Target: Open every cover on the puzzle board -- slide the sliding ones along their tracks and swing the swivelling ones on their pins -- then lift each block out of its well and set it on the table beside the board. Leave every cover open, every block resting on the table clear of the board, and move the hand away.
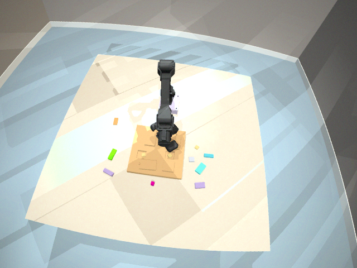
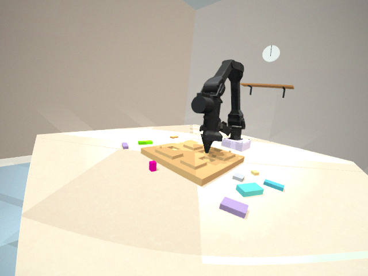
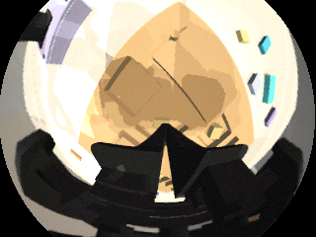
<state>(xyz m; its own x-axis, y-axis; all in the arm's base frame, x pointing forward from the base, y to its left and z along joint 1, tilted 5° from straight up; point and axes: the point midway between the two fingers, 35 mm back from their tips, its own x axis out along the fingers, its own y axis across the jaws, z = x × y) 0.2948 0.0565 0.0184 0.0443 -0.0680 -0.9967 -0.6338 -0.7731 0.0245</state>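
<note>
The tan puzzle board is 50 mm ahead of my gripper tip. The rest, counted from my gripper tip: cyan block (240 mm to the left, 90 mm ahead, 10 mm below); then grey cube (180 mm to the left, 40 mm ahead, 10 mm below); then magenta block (240 mm ahead, 10 mm to the left, 10 mm below).
</note>
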